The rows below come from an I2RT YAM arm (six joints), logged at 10 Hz.
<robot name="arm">
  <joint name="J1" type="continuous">
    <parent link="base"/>
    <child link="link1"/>
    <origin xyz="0 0 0.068" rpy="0 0 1.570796"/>
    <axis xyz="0 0 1"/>
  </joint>
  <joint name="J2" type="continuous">
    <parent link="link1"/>
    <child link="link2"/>
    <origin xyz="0.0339 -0.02 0.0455" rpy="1.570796 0 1.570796"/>
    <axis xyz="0 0 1"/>
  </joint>
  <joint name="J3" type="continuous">
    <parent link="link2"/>
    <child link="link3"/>
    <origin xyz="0.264 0 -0.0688" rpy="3.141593 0 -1.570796"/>
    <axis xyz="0 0 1"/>
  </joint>
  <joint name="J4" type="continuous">
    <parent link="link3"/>
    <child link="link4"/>
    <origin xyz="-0.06 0.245 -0.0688" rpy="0 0 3.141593"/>
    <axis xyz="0 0 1"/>
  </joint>
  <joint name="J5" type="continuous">
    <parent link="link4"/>
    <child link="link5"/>
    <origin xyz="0.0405 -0.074 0.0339" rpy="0 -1.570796 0"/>
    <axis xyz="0 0 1"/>
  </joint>
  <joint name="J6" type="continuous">
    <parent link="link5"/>
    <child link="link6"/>
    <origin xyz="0 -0.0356 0.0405" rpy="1.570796 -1.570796 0"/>
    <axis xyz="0 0 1"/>
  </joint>
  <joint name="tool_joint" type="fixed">
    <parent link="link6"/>
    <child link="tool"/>
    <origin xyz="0 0 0"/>
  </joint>
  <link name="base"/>
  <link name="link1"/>
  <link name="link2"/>
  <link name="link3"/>
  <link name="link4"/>
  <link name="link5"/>
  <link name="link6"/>
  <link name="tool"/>
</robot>
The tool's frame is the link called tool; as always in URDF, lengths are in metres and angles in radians. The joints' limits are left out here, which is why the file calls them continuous.
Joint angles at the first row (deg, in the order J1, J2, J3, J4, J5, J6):
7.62, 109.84, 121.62, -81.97, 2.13, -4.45
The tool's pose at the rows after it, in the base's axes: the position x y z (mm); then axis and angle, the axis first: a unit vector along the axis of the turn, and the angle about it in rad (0 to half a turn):
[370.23 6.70 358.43 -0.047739 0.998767 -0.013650 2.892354]
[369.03 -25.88 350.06 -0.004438 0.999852 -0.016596 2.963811]
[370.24 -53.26 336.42 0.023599 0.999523 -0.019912 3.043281]
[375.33 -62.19 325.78 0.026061 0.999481 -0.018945 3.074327]
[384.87 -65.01 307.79 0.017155 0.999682 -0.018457 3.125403]
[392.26 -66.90 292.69 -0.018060 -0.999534 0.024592 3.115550]
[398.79 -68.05 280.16 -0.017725 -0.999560 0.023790 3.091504]
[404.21 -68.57 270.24 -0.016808 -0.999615 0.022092 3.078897]
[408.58 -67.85 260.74 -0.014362 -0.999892 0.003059 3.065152]
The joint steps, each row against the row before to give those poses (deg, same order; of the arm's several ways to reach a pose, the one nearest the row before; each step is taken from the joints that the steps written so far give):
-6.47, 0.90, -0.24, -4.35, -0.98, -0.02
-5.05, 1.18, 0.00, -2.85, 0.00, -0.04
-4.13, 2.12, 0.00, -2.31, 0.46, -0.90
-1.23, 1.70, 0.00, -0.05, 0.02, -0.92
-0.15, 2.82, 0.00, -0.06, 0.33, -1.13
0.00, 2.32, 0.00, 0.02, 1.05, 0.15
0.00, 1.88, 0.00, 0.50, 0.10, 0.00
0.04, 1.44, -0.02, 0.73, -0.08, -0.04
0.03, 1.38, 0.00, 0.28, -2.04, -0.31

